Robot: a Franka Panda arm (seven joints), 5 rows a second.
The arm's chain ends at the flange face. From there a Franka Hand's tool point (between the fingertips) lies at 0.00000 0.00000 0.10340 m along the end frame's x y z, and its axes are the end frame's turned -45 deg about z.
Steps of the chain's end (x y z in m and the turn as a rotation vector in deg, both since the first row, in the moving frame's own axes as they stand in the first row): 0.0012, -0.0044, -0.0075, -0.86, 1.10, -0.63; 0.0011, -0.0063, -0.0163, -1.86, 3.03, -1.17; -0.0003, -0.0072, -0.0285, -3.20, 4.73, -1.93
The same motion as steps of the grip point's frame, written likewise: 0.0043, 0.0002, -0.0075, -1.39, 0.17, -0.63; 0.0068, 0.0025, -0.0165, -3.46, 0.83, -1.17; 0.0070, 0.0048, -0.0290, -5.61, 1.08, -1.93
